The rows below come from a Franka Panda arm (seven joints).
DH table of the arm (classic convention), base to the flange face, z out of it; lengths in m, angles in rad. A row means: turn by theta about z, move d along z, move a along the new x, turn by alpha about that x. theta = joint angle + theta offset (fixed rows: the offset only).
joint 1: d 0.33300, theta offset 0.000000, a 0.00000, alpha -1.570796
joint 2: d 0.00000, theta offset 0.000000, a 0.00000, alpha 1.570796
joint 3: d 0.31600, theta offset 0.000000, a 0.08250, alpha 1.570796
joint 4: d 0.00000, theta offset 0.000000, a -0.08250, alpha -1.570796
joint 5: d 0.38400, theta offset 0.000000, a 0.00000, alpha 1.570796
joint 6: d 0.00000, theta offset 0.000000, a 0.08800, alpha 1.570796
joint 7: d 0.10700, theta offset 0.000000, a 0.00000, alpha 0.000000
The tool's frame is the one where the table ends.
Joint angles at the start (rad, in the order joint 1, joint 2, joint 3, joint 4, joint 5, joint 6, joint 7): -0.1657, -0.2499, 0.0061, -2.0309, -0.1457, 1.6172, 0.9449
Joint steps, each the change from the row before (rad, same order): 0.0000, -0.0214, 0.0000, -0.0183, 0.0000, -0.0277, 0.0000; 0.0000, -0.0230, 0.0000, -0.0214, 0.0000, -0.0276, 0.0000; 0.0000, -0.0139, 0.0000, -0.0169, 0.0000, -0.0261, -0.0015; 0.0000, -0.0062, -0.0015, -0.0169, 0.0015, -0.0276, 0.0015; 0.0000, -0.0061, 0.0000, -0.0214, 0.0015, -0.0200, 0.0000; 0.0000, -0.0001, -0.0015, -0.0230, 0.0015, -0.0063, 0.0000; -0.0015, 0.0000, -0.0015, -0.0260, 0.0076, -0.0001, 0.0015
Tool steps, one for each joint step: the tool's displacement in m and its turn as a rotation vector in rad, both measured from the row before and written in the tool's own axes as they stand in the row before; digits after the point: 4 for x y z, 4 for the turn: -0.0057, 0.0079, 0.0021, -0.0200, -0.0143, 0.0005; -0.0061, 0.0082, 0.0032, -0.0212, -0.0151, 0.0003; -0.0046, 0.0057, 0.0048, -0.0236, -0.0170, -0.0019; -0.0032, 0.0040, 0.0080, -0.0298, -0.0243, 0.0011; -0.0034, 0.0026, 0.0094, -0.0277, -0.0217, -0.0023; -0.0012, 0.0000, 0.0112, -0.0224, -0.0188, -0.0022; -0.0010, -0.0008, 0.0121, -0.0162, -0.0224, -0.0002
